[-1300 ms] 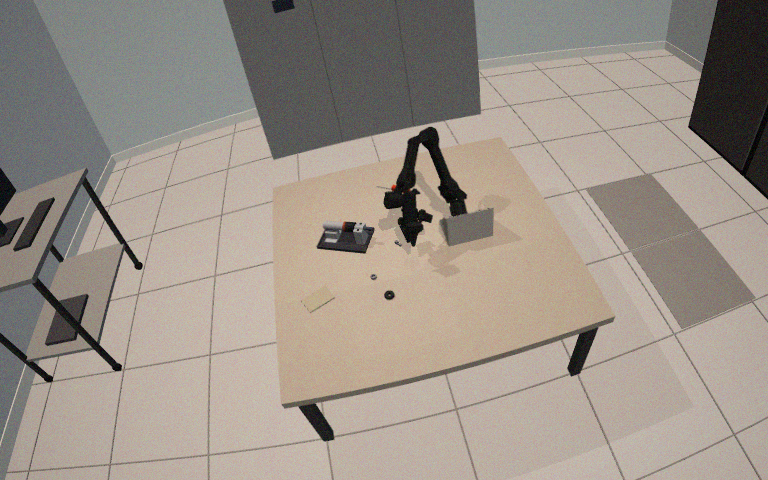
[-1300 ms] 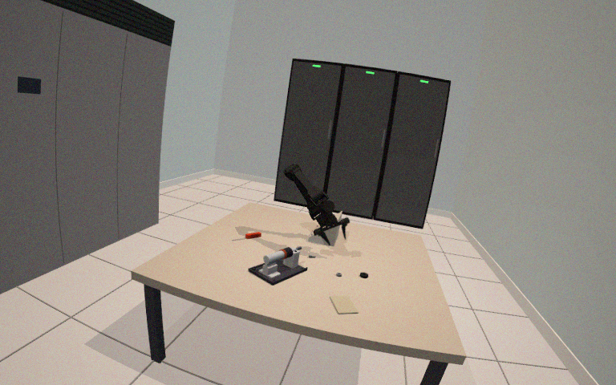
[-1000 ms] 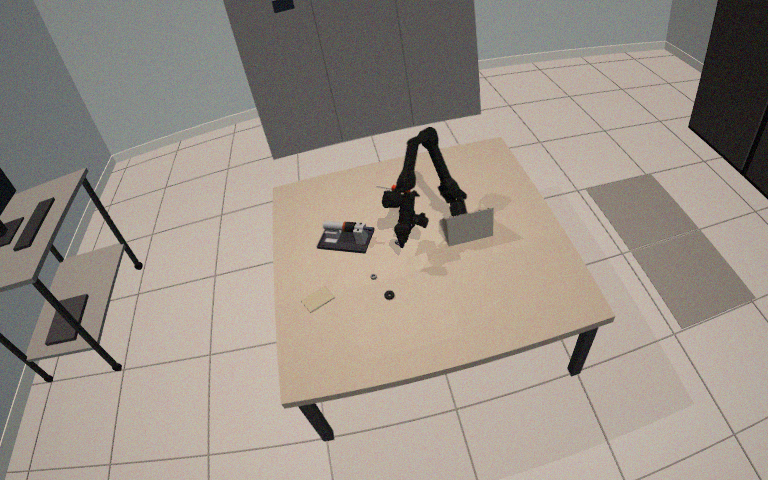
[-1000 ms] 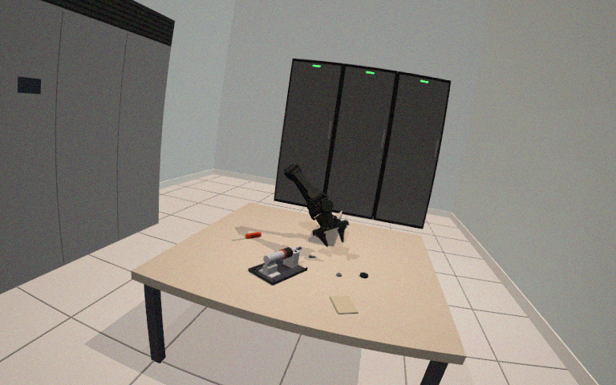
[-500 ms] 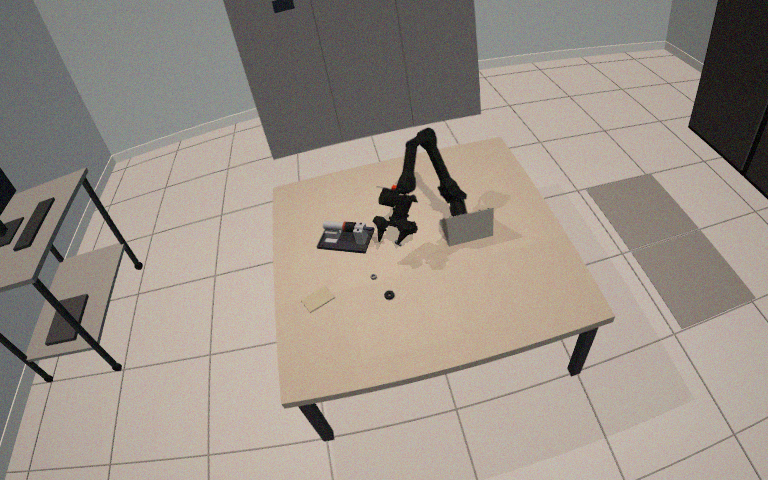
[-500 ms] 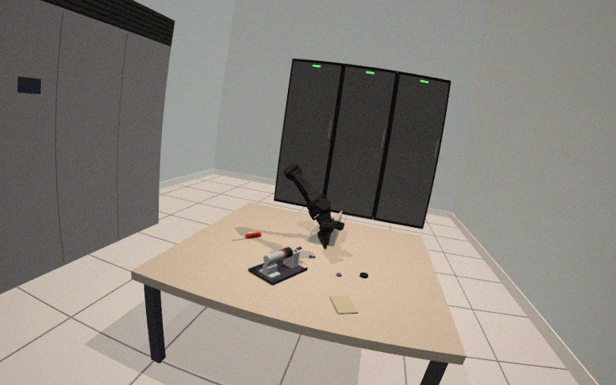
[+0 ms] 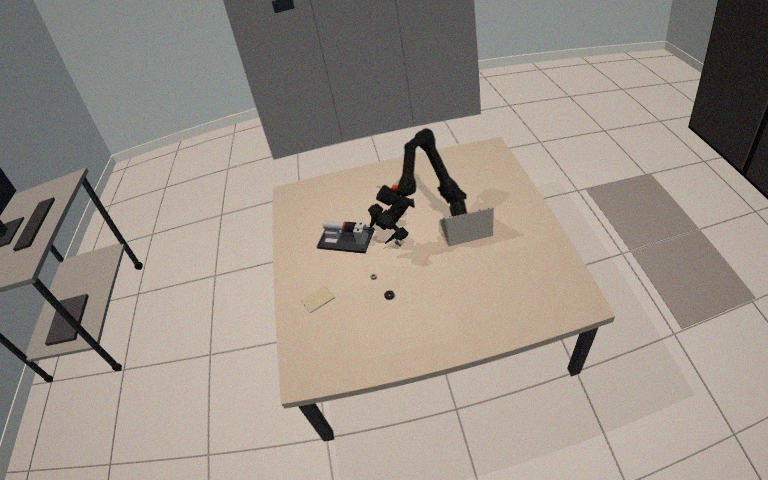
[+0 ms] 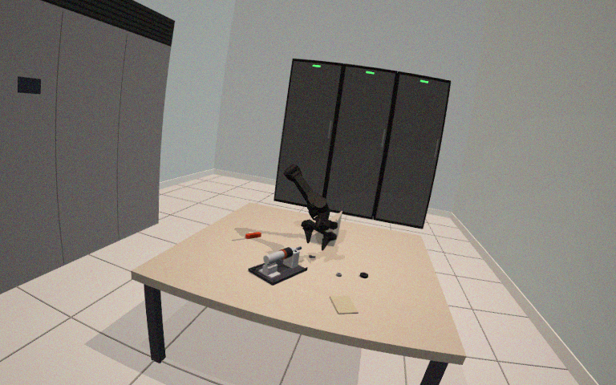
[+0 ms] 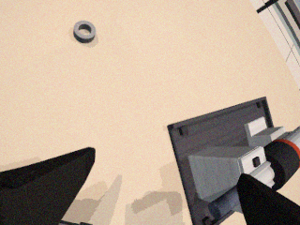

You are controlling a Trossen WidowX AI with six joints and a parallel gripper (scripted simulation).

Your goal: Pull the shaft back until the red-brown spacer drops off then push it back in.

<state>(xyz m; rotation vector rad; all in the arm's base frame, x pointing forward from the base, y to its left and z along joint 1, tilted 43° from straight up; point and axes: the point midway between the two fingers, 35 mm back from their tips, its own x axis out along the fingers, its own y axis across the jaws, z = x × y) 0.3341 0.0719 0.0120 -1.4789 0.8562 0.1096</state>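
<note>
Now: the black spacer 100 mm ahead of my gripper tip, 90 mm to the right of it and 20 mm below it. Round my gripper tip: grey bolt-like piece: 80 mm behind, 30 mm to the right, 90 mm below; blue-grey shaft: 120 mm ahead, 100 mm to the right, 20 mm below; small grey washer: 40 mm ahead, 140 mm to the left, 90 mm below.
</note>
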